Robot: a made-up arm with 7 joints. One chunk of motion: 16 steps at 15 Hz.
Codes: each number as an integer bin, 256 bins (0 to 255) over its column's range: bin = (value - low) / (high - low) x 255, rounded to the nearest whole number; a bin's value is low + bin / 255 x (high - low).
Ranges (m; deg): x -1.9..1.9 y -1.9..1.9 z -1.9..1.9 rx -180..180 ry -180..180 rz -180..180
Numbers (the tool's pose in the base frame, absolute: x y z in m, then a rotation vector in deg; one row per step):
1: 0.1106 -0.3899 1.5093 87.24 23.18 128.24
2: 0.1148 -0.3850 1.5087 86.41 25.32 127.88
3: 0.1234 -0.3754 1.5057 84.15 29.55 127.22
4: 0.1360 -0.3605 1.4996 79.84 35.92 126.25
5: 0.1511 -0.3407 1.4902 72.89 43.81 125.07
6: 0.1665 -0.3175 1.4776 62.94 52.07 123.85
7: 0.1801 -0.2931 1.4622 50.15 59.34 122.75
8: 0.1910 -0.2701 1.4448 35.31 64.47 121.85
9: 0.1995 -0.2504 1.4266 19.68 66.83 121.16
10: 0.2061 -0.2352 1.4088 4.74 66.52 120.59
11: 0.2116 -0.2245 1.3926 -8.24 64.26 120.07
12: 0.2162 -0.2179 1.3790 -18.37 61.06 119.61
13: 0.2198 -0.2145 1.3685 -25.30 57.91 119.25
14: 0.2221 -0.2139 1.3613 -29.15 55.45 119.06
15: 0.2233 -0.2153 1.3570 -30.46 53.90 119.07
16: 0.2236 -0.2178 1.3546 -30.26 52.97 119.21
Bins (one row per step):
1: 135 101 229 189 144 218
2: 135 102 229 189 145 218
3: 136 102 229 187 148 218
4: 137 103 228 184 153 217
5: 138 105 228 179 159 216
6: 139 106 227 172 164 215
7: 140 108 226 163 170 214
8: 140 109 224 153 173 214
9: 141 111 223 141 175 213
10: 141 112 222 131 175 213
11: 142 112 221 122 173 213
12: 142 113 220 114 171 212
13: 142 113 219 110 169 212
14: 142 113 219 107 167 212
15: 142 113 219 106 166 212
16: 143 113 218 106 165 212

